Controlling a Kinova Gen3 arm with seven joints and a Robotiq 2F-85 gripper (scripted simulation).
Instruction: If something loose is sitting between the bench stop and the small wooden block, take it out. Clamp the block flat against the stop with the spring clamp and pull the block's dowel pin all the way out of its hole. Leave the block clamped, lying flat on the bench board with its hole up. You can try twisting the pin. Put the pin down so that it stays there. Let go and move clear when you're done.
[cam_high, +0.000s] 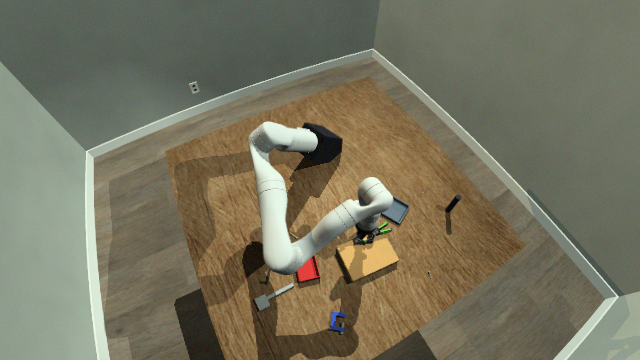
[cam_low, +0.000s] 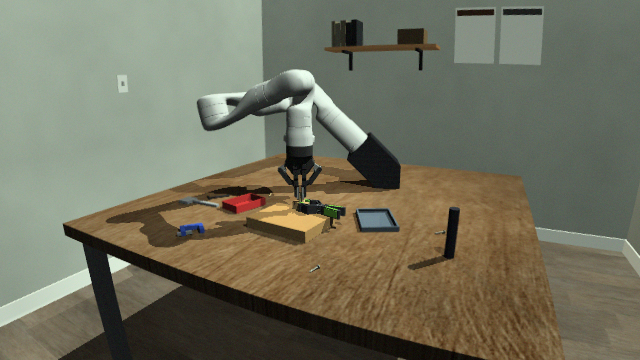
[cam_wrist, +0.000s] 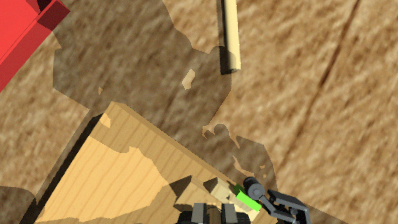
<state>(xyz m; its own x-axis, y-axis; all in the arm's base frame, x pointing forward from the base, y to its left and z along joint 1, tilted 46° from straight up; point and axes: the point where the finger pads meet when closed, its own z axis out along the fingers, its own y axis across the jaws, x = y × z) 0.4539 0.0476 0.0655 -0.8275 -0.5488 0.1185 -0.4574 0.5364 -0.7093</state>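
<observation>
Right now my hand is 20 mm above the dowel pin. The rest, counted from my hand: thin pale stick: 120 mm behind, 80 mm below, 50 mm to the right; small wooden block: 40 mm below; tan bench board: 60 mm below, 60 mm ahead.
</observation>
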